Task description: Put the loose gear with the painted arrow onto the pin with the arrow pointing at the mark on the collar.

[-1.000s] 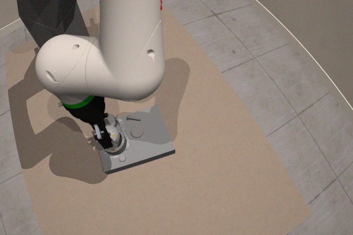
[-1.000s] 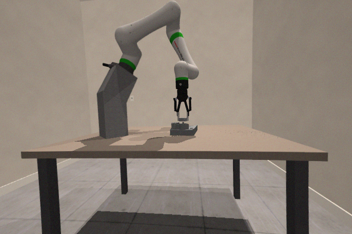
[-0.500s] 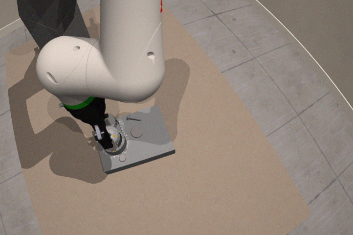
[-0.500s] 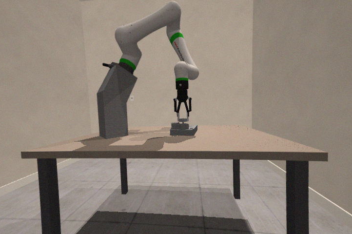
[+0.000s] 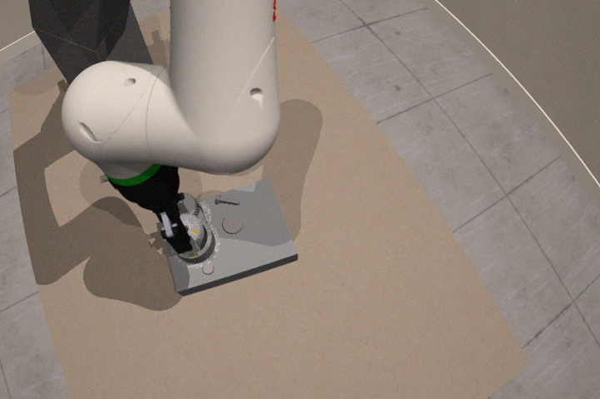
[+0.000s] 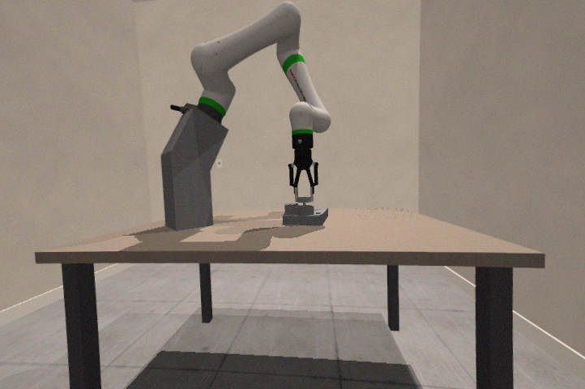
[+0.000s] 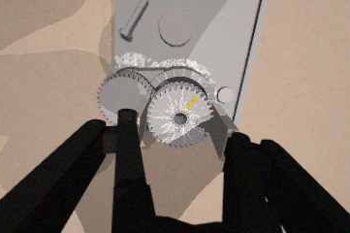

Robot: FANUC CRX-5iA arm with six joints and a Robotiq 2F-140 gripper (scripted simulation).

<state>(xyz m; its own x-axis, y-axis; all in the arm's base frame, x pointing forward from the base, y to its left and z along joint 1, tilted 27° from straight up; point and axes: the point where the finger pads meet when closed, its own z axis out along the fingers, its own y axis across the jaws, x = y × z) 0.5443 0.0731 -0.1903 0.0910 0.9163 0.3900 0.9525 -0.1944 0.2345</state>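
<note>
The gear is 2 cm below my hand. The rest, counted from my hand: round disc 8 cm to the left, 8 cm below, 1 cm behind; then bolt 9 cm to the left, 8 cm below, 6 cm behind.
</note>
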